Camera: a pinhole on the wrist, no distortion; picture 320 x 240 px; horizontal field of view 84.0 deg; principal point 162.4 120.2 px. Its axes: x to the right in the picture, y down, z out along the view. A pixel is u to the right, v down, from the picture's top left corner.
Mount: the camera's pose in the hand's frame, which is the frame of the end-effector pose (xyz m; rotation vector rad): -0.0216 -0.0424 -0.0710 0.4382 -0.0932 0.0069
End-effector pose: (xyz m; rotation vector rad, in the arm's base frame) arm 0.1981 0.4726 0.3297 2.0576 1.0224 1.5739
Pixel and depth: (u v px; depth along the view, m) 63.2 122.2 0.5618
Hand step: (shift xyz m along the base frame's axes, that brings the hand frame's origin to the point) 0.2485 -0.0355 -0.5702
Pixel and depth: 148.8 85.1 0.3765
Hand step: 0.1214 0.1565 -0.3077
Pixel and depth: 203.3 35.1 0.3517
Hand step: 0.0613 0.2829 -0.2637
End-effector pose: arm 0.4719 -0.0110 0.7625 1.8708 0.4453 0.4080
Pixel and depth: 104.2 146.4 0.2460
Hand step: -0.0438 -0.1547 -0.1660
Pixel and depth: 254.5 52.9 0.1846
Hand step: 0.0676 0.0265 -0.1952
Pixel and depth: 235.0 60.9 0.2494
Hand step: 0.0898 -0.0040 -0.2499
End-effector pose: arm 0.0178 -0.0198 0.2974 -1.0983 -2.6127 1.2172
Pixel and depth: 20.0 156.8 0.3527
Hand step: 0.0966 -0.4266 -0.0106
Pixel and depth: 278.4 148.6 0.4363
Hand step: -0.3869 -0.1794 -0.1954
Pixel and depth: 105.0 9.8 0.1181
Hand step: -0.0415 -0.1121 0.1242
